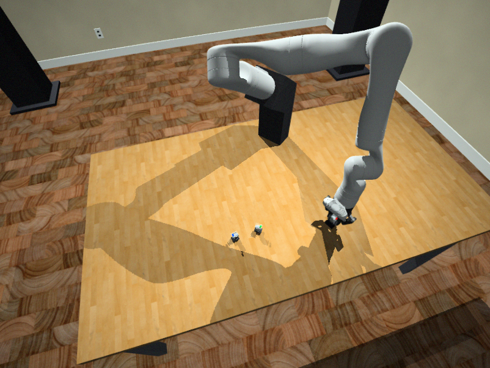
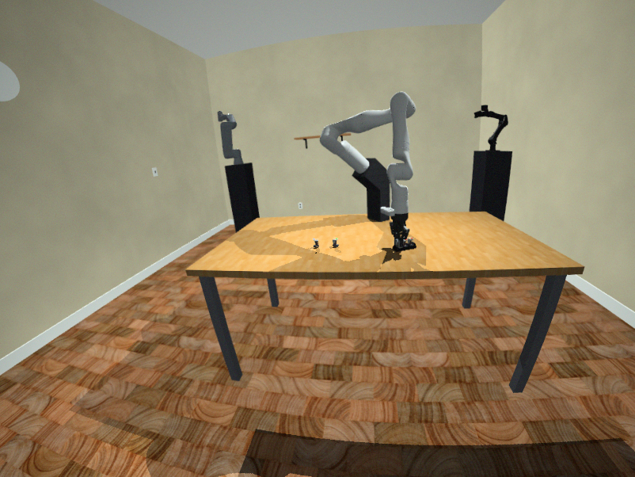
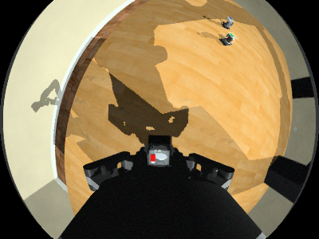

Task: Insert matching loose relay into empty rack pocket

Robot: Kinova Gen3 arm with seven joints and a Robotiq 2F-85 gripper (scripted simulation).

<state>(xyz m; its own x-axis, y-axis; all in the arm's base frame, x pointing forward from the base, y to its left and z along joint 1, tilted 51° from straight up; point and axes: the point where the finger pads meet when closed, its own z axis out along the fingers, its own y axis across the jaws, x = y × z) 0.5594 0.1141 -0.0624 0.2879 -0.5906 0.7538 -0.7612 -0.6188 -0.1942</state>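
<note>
Now: hand 3 cm to the right of the black rack, 3 cm above it and 1 cm past it.
</note>
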